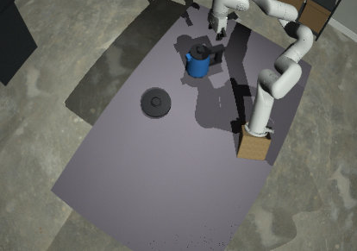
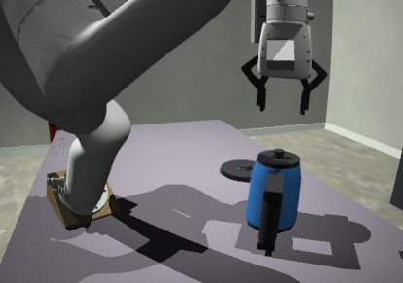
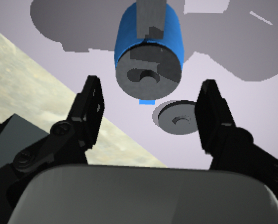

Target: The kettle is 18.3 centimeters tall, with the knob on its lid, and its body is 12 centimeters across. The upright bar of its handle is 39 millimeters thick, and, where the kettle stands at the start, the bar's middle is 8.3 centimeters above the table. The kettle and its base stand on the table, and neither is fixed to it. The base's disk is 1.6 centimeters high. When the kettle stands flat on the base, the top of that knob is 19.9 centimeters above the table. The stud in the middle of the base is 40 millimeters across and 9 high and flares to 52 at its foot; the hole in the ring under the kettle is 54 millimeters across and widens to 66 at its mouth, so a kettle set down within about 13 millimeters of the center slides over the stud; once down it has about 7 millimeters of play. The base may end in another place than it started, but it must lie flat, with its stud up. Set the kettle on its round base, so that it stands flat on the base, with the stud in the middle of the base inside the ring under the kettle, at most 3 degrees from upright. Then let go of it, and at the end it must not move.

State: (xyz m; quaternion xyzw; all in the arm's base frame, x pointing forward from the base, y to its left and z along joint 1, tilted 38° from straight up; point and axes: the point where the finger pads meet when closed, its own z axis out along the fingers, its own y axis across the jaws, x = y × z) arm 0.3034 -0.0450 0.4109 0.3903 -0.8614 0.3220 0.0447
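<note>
My hand is 210 mm above the blue kettle, 30 mm to the right of it and 30 mm short of it. The rest, counted from my hand: round black base 330 mm to the left, 280 mm below, 160 mm ahead.
</note>
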